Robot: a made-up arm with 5 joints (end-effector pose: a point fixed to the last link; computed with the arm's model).
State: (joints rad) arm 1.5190 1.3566 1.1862 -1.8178 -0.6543
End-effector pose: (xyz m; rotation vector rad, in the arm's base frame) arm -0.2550 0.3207 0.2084 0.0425 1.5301 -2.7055
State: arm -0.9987 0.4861 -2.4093 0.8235 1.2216
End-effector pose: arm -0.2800 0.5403 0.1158 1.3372 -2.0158 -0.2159
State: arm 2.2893 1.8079 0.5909 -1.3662 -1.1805
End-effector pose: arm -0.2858 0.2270 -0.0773 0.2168 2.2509 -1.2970
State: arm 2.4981 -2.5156 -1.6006 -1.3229 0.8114
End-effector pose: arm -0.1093 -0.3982 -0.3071 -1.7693 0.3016 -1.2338
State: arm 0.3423 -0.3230 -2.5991 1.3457 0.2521
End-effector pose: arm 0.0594 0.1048 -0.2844 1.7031 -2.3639 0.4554
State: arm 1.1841 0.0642 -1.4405 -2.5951 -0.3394
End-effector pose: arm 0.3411 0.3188 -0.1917 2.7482 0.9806 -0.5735
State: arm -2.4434 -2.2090 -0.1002 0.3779 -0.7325
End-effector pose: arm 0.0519 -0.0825 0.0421 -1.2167 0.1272 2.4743
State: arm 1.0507 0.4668 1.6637 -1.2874 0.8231
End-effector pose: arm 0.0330 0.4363 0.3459 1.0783 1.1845 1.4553
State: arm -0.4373 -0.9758 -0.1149 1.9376 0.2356
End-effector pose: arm -0.0337 0.0184 0.0431 -0.6830 -0.8338 -1.3864
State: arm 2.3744 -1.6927 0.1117 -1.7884 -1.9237
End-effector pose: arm 0.1253 0.0501 0.1704 2.8306 -0.2275 0.8385
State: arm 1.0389 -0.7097 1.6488 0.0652 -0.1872
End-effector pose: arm 0.3474 0.1116 0.0788 -0.3543 0.6523 -0.7105
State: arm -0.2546 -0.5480 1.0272 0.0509 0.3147
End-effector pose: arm 0.0785 0.2586 -0.1986 -0.3033 1.1643 -0.4486
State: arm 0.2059 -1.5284 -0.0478 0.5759 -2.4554
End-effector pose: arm -0.0255 0.1198 0.0597 2.1673 -0.3728 0.9045
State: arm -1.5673 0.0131 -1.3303 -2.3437 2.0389
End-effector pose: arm -0.4313 0.2590 0.4133 1.1474 2.3510 1.2901
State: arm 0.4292 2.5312 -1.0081 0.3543 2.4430
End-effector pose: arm -0.3566 0.0442 0.2848 -1.0312 0.6408 0.1571
